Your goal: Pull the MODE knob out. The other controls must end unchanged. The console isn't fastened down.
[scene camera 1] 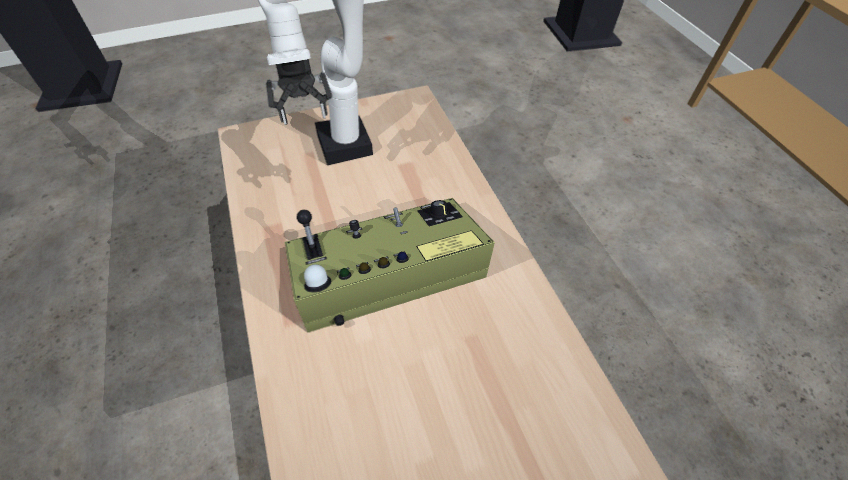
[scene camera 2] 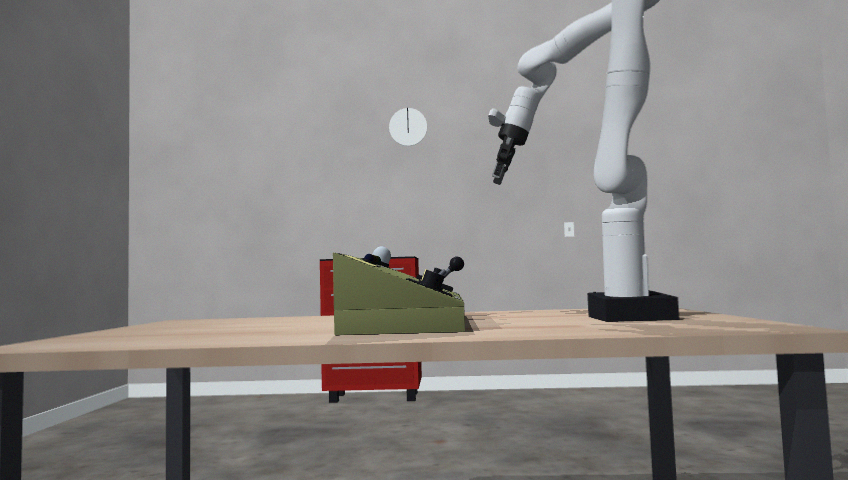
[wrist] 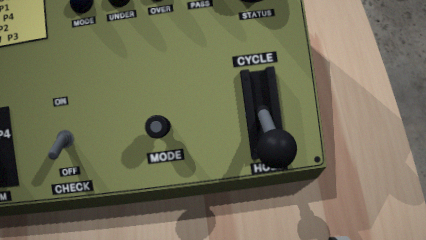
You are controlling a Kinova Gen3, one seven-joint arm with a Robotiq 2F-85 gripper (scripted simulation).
Labels:
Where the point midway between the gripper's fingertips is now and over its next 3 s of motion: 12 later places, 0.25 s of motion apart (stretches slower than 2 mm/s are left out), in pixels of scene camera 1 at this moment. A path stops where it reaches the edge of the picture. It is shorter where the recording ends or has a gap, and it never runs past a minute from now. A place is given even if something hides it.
The gripper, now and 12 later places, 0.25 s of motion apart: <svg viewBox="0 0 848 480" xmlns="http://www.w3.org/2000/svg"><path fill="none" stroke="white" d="M305 120L305 121L305 122L306 124L307 126L308 129L309 133L311 138L313 142L316 148L318 152L321 157L325 161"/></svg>

